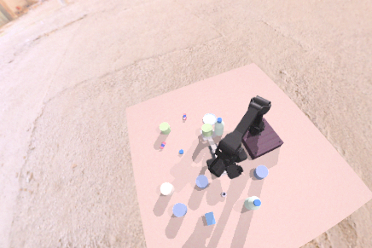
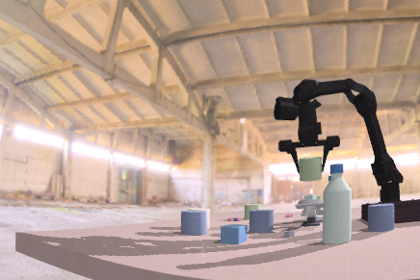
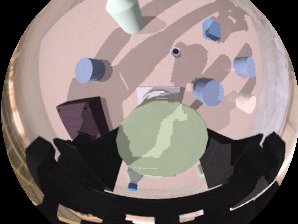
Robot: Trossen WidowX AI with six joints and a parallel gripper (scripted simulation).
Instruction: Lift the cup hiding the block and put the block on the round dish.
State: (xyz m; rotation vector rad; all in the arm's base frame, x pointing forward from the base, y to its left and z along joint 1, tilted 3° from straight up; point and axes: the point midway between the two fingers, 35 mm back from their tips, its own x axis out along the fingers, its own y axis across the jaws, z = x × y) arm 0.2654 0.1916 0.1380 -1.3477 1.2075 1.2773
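The pale teal block lies 1 cm to the right of my gripper tip and 8 cm below it. Round my gripper tip: cream cylinder (37 cm ahead, 4 cm to the left, 13 cm below); pale round dish (1 cm behind, 39 cm to the right, 17 cm below).
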